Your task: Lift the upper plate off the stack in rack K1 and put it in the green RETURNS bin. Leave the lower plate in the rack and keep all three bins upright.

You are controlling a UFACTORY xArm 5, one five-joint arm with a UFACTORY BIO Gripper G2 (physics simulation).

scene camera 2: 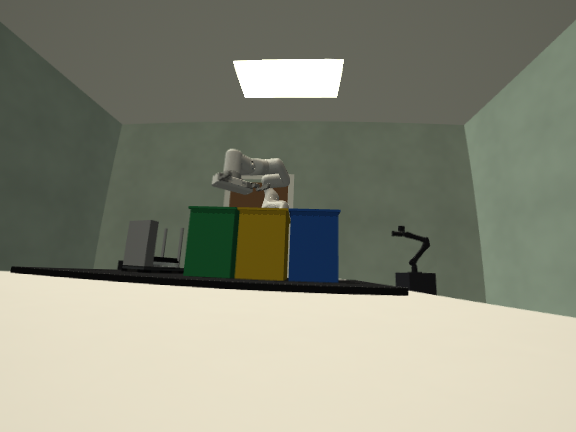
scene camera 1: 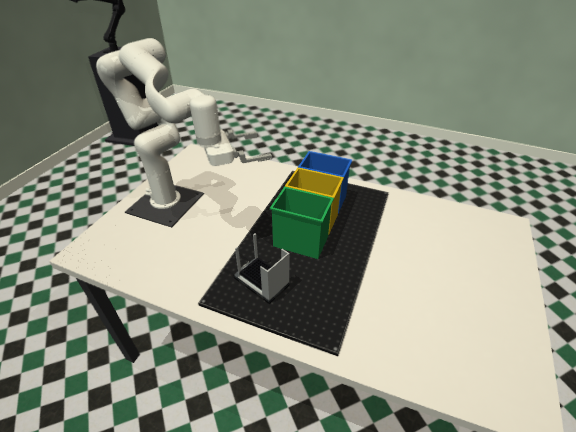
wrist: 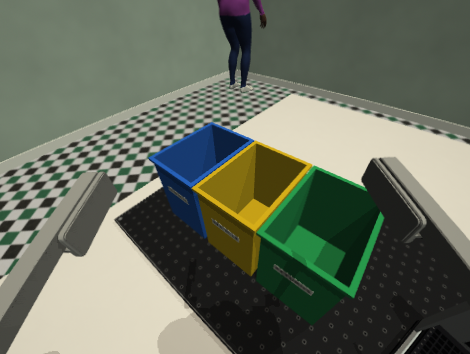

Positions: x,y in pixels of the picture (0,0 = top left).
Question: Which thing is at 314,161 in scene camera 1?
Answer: A blue bin.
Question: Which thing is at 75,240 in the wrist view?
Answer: My gripper.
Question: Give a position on a green returns bin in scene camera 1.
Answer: At 300,220
